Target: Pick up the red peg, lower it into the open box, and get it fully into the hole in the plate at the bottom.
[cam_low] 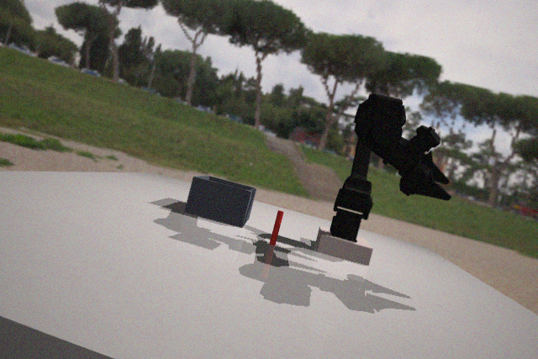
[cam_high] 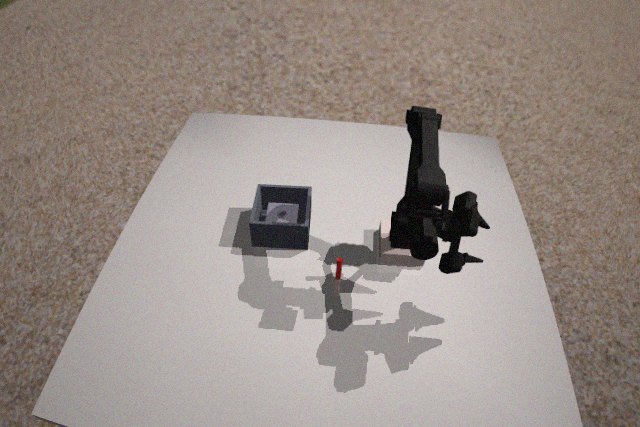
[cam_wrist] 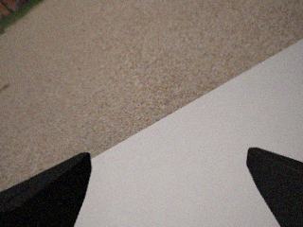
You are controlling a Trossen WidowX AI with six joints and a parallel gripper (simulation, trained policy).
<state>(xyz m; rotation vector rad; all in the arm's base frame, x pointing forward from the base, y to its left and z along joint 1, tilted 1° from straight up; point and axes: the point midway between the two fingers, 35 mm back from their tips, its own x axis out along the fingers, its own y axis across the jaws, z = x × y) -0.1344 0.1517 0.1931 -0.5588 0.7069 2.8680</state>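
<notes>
Now: the red peg 340 mm ahead of my gripper tip, 180 mm below it and 40 mm to the right of it. Also, from my gripper tip: grey box (510 mm ahead, 200 mm to the right, 190 mm below); grey plate (510 mm ahead, 200 mm to the right, 170 mm below).
</notes>
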